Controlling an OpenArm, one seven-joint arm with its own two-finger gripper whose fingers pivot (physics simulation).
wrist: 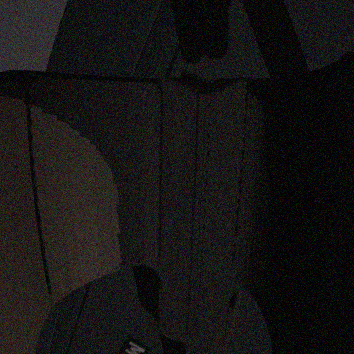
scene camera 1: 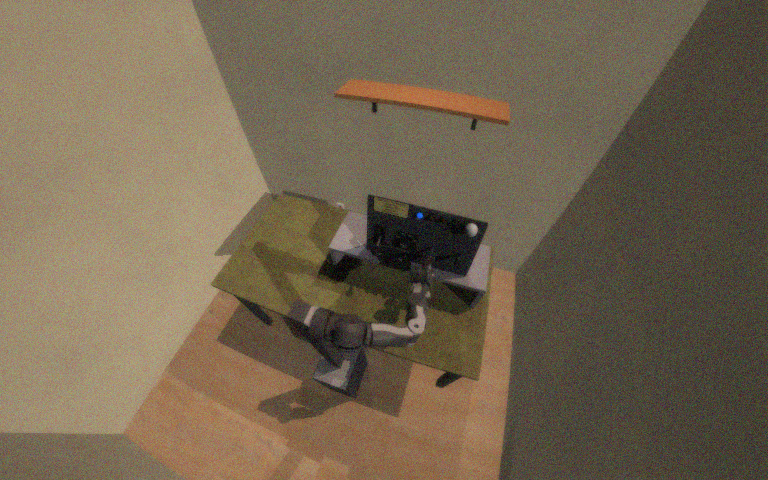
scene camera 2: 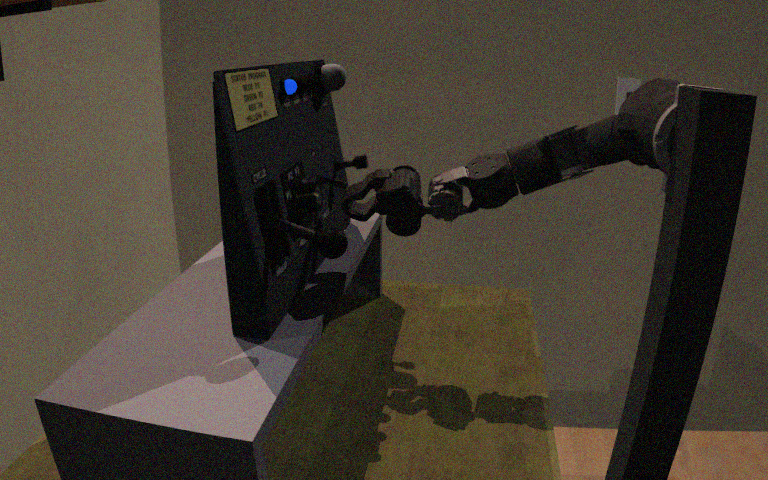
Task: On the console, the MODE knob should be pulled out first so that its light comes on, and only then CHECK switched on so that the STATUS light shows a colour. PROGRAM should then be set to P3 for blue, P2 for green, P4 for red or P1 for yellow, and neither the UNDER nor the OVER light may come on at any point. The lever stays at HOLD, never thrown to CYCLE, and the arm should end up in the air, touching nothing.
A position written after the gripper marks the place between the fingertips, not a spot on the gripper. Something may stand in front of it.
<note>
In view: the gripper (scene camera 2: pixel 344 198), a lever (scene camera 2: pixel 332 243), a dark post (scene camera 2: pixel 713 128) and a ledge (scene camera 2: pixel 173 373).
</note>
